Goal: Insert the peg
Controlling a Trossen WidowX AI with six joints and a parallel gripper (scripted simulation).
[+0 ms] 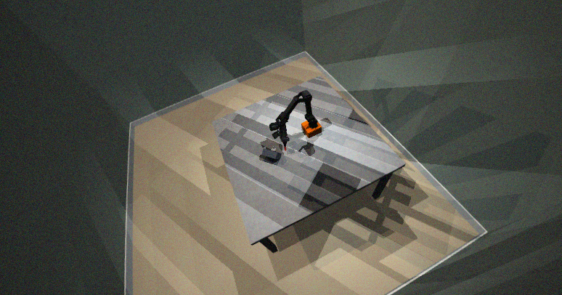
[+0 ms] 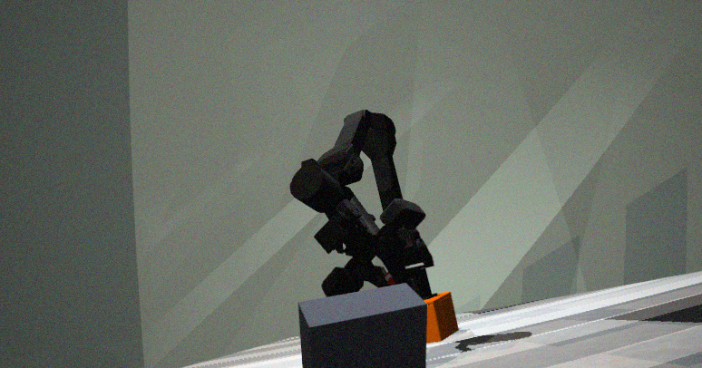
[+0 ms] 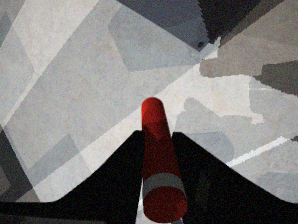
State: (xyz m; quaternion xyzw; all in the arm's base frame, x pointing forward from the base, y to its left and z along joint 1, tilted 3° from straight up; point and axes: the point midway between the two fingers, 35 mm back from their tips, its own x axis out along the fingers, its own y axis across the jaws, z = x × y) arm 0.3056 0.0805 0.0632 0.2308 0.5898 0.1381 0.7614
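Now: the grey panel block 12 cm ahead of my gripper tip, 4 cm below it and 1 cm to the right of it. Round my gripper tip: round red peg 1 cm to the right, 1 cm above.
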